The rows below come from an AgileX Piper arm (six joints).
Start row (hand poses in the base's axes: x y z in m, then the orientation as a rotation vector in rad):
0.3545, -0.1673, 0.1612, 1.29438, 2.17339, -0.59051
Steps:
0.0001, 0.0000, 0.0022, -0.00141, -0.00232, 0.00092
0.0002, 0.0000, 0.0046, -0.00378, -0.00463, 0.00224
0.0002, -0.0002, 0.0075, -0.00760, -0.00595, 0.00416
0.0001, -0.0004, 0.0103, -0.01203, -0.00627, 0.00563
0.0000, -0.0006, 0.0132, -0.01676, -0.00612, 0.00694
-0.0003, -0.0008, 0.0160, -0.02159, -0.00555, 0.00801
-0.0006, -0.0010, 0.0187, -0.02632, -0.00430, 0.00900
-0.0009, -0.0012, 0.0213, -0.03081, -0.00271, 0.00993
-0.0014, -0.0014, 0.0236, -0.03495, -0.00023, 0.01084
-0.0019, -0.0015, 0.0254, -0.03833, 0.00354, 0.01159
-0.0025, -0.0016, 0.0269, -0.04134, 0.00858, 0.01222
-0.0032, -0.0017, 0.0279, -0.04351, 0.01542, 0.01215
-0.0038, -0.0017, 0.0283, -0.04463, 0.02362, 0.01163
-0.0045, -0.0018, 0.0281, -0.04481, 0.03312, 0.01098
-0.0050, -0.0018, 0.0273, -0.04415, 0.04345, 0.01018
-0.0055, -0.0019, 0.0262, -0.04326, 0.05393, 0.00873
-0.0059, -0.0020, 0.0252, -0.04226, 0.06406, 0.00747
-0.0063, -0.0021, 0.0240, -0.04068, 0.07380, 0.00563
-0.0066, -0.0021, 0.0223, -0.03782, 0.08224, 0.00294
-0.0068, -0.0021, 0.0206, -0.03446, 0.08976, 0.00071
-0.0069, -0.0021, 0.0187, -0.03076, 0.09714, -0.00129
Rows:
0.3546, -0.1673, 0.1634, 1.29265, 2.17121, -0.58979
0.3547, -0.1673, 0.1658, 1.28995, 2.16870, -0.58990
0.3547, -0.1675, 0.1687, 1.28578, 2.16649, -0.59199
0.3546, -0.1677, 0.1715, 1.28179, 2.16451, -0.59564
0.3545, -0.1679, 0.1744, 1.27781, 2.16265, -0.60001
0.3542, -0.1681, 0.1772, 1.27403, 2.16093, -0.60489
0.3539, -0.1683, 0.1799, 1.27038, 2.15976, -0.61021
0.3536, -0.1685, 0.1825, 1.26691, 2.15897, -0.61557
0.3531, -0.1687, 0.1848, 1.26360, 2.15906, -0.62127
0.3526, -0.1688, 0.1866, 1.26083, 2.16053, -0.62726
0.3520, -0.1689, 0.1881, 1.25832, 2.16315, -0.63392
0.3513, -0.1690, 0.1891, 1.25699, 2.16732, -0.64141
0.3507, -0.1690, 0.1895, 1.25665, 2.17293, -0.64909
0.3500, -0.1691, 0.1893, 1.25688, 2.18005, -0.65692
0.3495, -0.1691, 0.1885, 1.25767, 2.18823, -0.66463
0.3490, -0.1692, 0.1874, 1.25931, 2.19631, -0.67251
0.3486, -0.1693, 0.1864, 1.26078, 2.20427, -0.67995
0.3482, -0.1694, 0.1852, 1.26324, 2.21195, -0.68676
0.3479, -0.1694, 0.1835, 1.26745, 2.21891, -0.69162
0.3477, -0.1694, 0.1818, 1.27143, 2.22568, -0.69507
0.3476, -0.1694, 0.1799, 1.27533, 2.23266, -0.69798

